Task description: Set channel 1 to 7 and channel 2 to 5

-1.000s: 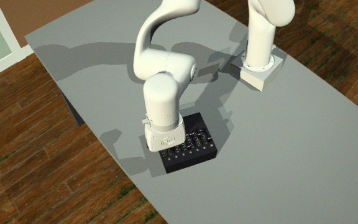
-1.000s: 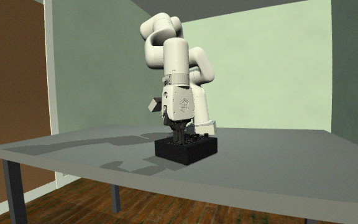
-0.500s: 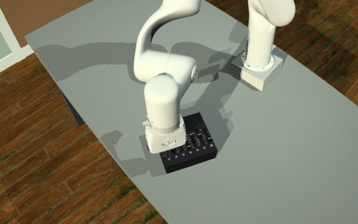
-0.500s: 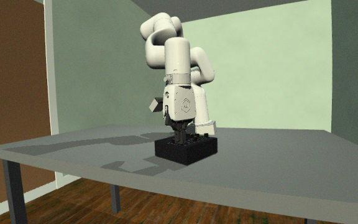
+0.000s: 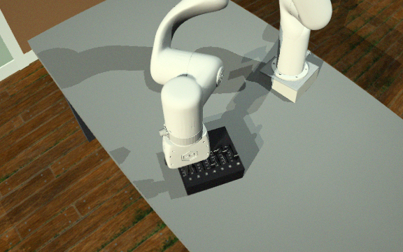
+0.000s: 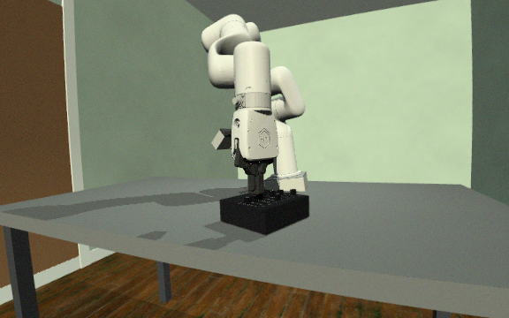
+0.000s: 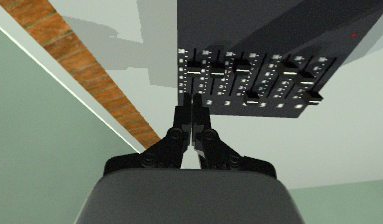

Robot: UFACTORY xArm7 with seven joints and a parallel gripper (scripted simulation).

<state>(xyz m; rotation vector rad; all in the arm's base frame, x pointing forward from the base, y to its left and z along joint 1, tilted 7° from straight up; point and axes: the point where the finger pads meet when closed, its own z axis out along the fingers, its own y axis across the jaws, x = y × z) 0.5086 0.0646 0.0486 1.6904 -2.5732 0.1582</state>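
Now: the channel 2 fader cap 30 mm behind my hand, 20 mm to the right of it and 40 mm below it. From my hand the other things lie so: channel 3 fader cap (50 mm behind, 10 mm to the right, 40 mm below); then channel 1 fader cap (10 mm behind, 30 mm to the right, 40 mm below); then channel 4 fader cap (60 mm behind, 30 mm to the left, 40 mm below).
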